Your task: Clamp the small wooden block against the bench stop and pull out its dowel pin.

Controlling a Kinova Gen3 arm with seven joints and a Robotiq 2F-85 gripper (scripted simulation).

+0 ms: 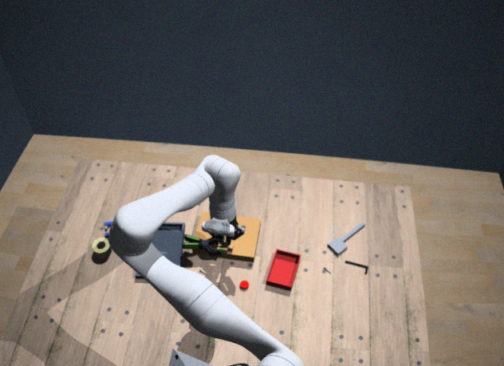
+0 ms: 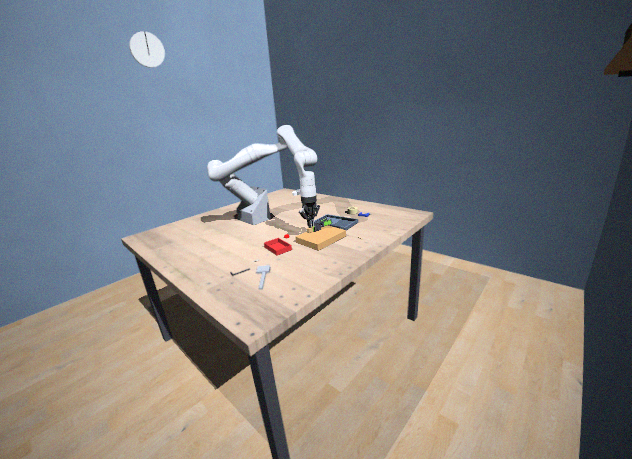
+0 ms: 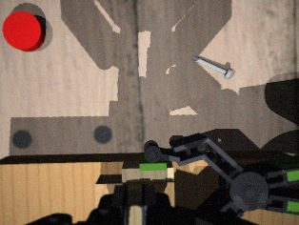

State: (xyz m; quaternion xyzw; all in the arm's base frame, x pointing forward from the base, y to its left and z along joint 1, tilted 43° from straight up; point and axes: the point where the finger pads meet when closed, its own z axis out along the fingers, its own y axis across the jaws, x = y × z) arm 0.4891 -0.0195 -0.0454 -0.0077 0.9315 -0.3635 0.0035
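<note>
My hand is 2 cm above the dowel pin. From my hand the other things lie so: bench board 6 cm ahead, 5 cm below, 1 cm to the left; wooden block 4 cm below; red disc 10 cm behind, 8 cm to the right, 7 cm below.
</note>
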